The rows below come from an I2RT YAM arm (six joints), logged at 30 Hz.
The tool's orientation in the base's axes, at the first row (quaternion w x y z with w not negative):
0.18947, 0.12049, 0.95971, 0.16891
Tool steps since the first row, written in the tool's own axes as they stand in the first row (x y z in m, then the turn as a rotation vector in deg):
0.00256, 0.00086, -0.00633, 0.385, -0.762, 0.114
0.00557, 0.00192, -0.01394, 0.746, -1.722, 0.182
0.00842, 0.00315, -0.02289, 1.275, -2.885, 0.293
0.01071, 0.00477, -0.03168, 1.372, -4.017, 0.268
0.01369, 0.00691, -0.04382, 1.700, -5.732, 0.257
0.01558, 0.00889, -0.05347, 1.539, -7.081, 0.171
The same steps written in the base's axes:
-0.00472, -0.00022, 0.00501, -0.428, -0.551, -0.505
-0.01032, -0.00048, 0.01105, -0.885, -1.303, -1.036
-0.01630, -0.00101, 0.01839, -1.511, -2.179, -1.734
-0.02164, -0.00130, 0.02590, -1.797, -3.191, -2.162
-0.02887, -0.00185, 0.03631, -2.383, -4.665, -2.893
-0.03414, -0.00217, 0.04484, -2.499, -5.969, -3.265

